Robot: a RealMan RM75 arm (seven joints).
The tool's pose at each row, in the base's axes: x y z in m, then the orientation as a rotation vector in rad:
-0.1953 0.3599 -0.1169 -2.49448 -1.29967 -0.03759
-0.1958 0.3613 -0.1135 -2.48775 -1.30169 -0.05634
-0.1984 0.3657 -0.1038 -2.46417 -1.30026 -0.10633
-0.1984 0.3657 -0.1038 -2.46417 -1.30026 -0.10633
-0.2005 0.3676 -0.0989 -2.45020 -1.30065 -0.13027
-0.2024 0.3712 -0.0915 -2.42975 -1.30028 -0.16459
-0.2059 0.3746 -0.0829 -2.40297 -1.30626 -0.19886
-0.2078 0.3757 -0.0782 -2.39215 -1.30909 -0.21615
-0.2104 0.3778 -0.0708 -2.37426 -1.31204 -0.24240
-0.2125 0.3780 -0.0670 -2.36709 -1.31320 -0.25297
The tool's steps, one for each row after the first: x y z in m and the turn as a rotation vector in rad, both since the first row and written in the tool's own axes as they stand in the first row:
0.0014 -0.0021 -0.0027 -0.00151 0.01328 -0.00549
0.0050 -0.0092 -0.0103 0.00083 0.05282 -0.01777
0.0050 -0.0092 -0.0103 0.00083 0.05282 -0.01777
0.0062 -0.0132 -0.0141 0.00339 0.07242 -0.02522
0.0092 -0.0187 -0.0198 0.00734 0.10097 -0.03554
0.0113 -0.0256 -0.0264 0.01359 0.12990 -0.05200
0.0119 -0.0290 -0.0303 0.01449 0.14349 -0.05936
0.0133 -0.0343 -0.0364 0.01724 0.16511 -0.07024
0.0129 -0.0371 -0.0396 0.01825 0.17381 -0.07461

